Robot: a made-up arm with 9 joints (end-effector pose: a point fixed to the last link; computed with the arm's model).
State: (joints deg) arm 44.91 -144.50 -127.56 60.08 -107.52 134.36 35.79 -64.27 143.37
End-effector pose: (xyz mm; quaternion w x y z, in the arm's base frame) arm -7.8 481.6 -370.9 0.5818 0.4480 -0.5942 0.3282
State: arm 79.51 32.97 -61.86 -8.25 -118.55 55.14 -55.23 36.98 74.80
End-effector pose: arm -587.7 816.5 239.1 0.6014 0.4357 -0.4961 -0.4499
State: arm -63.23 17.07 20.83 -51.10 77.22 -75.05 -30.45 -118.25 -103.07
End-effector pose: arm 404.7 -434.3 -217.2 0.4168 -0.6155 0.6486 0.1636
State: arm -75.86 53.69 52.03 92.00 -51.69 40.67 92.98 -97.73 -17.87
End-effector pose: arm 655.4 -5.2 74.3 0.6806 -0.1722 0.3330 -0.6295
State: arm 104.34 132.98 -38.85 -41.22 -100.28 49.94 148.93 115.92 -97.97
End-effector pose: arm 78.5 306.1 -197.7 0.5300 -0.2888 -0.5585 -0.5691
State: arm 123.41 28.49 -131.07 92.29 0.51 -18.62 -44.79 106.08 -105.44
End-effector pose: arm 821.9 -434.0 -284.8 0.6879 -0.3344 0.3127 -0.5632
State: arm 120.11 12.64 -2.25 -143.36 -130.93 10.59 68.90 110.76 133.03
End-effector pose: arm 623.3 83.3 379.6 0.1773 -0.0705 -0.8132 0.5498
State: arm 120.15 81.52 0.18 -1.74 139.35 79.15 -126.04 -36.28 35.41
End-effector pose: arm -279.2 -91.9 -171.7 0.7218 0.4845 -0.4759 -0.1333
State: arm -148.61 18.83 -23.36 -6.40 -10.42 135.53 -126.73 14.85 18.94
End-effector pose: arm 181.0 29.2 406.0 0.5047 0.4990 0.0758 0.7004
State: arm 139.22 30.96 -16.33 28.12 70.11 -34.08 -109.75 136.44 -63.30
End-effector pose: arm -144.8 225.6 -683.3 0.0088 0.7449 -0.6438 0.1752
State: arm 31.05 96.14 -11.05 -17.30 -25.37 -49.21 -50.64 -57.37 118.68
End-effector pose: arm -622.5 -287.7 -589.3 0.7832 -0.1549 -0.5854 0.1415
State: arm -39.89 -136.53 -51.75 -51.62 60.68 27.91 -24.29 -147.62 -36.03
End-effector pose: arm -468.7 -300.4 -688.9 0.3317 0.7166 -0.6136 -0.0048
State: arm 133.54 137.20 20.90 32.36 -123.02 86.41 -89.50 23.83 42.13
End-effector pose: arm 67.5 83.9 -811.3 0.0479 -0.9426 0.3272 -0.0466
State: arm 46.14 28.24 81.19 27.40 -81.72 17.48 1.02 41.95 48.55
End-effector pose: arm -704.9 -355.1 679.0 0.2256 -0.6787 -0.1005 0.6916
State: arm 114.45 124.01 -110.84 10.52 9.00 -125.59 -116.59 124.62 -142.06
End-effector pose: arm 61.7 165.2 -419.9 0.3608 -0.6501 0.5520 0.3776
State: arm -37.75 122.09 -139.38 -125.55 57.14 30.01 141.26 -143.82 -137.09
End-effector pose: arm -120.3 380.5 189.6 0.6899 0.0720 0.7023 -0.1602
